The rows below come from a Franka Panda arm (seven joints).
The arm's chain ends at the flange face. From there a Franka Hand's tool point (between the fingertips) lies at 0.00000 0.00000 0.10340 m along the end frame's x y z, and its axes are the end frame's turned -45 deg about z.
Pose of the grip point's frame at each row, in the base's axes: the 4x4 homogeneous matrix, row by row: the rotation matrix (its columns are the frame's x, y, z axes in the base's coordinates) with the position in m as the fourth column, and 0 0 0 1 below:
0.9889, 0.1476, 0.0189, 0.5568; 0.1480, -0.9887, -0.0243, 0.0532; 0.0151, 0.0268, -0.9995, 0.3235; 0, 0, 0, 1
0.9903, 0.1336, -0.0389, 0.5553; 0.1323, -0.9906, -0.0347, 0.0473; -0.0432, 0.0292, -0.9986, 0.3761; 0, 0, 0, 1
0.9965, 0.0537, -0.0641, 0.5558; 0.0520, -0.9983, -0.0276, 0.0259; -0.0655, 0.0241, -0.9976, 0.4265; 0, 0, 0, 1
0.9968, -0.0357, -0.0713, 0.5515; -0.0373, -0.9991, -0.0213, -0.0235; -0.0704, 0.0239, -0.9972, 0.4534; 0, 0, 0, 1
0.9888, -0.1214, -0.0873, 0.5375; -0.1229, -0.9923, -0.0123, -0.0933; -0.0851, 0.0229, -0.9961, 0.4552; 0, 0, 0, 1
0.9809, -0.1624, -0.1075, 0.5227; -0.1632, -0.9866, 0.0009, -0.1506; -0.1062, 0.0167, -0.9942, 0.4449; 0, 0, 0, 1
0.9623, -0.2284, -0.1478, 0.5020; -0.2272, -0.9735, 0.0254, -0.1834; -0.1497, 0.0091, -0.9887, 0.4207; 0, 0, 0, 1
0.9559, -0.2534, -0.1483, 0.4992; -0.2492, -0.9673, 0.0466, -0.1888; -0.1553, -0.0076, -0.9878, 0.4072; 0, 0, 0, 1
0.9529, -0.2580, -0.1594, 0.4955; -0.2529, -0.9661, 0.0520, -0.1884; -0.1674, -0.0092, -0.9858, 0.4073; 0, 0, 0, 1
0.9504, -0.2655, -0.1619, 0.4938; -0.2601, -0.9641, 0.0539, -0.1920; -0.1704, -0.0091, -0.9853, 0.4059; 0, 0, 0, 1
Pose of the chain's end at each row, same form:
0.8036, -0.5949, 0.0189, 0.5548; -0.5945, -0.8038, -0.0243, 0.0557; 0.0296, 0.0083, -0.9995, 0.4268; 0, 0, 0, 1
0.7947, -0.6058, -0.0389, 0.5593; -0.6069, -0.7940, -0.0347, 0.0509; -0.0099, 0.0512, -0.9986, 0.4794; 0, 0, 0, 1
0.7426, -0.6667, -0.0641, 0.5624; -0.6691, -0.7427, -0.0276, 0.0288; -0.0293, 0.0634, -0.9976, 0.5297; 0, 0, 0, 1
0.6796, -0.7301, -0.0713, 0.5589; -0.7328, -0.6801, -0.0213, -0.0213; -0.0329, 0.0667, -0.9972, 0.5565; 0, 0, 0, 1
0.6133, -0.7850, -0.0873, 0.5465; -0.7886, -0.6148, -0.0123, -0.0920; -0.0440, 0.0764, -0.9961, 0.5582; 0, 0, 0, 1
0.5788, -0.8084, -0.1075, 0.5338; -0.8130, -0.5822, 0.0009, -0.1507; -0.0633, 0.0869, -0.9942, 0.5477; 0, 0, 0, 1
0.5189, -0.8420, -0.1478, 0.5173; -0.8490, -0.5277, 0.0254, -0.1860; -0.0994, 0.1123, -0.9887, 0.5229; 0, 0, 0, 1
0.4967, -0.8551, -0.1483, 0.5145; -0.8602, -0.5078, 0.0466, -0.1936; -0.1152, 0.1044, -0.9878, 0.5093; 0, 0, 0, 1
0.4914, -0.8562, -0.1594, 0.5120; -0.8620, -0.5043, 0.0520, -0.1938; -0.1249, 0.1119, -0.9858, 0.5092; 0, 0, 0, 1
0.4843, -0.8598, -0.1619, 0.5105; -0.8656, -0.4978, 0.0539, -0.1976; -0.1269, 0.1141, -0.9853, 0.5078; 0, 0, 0, 1

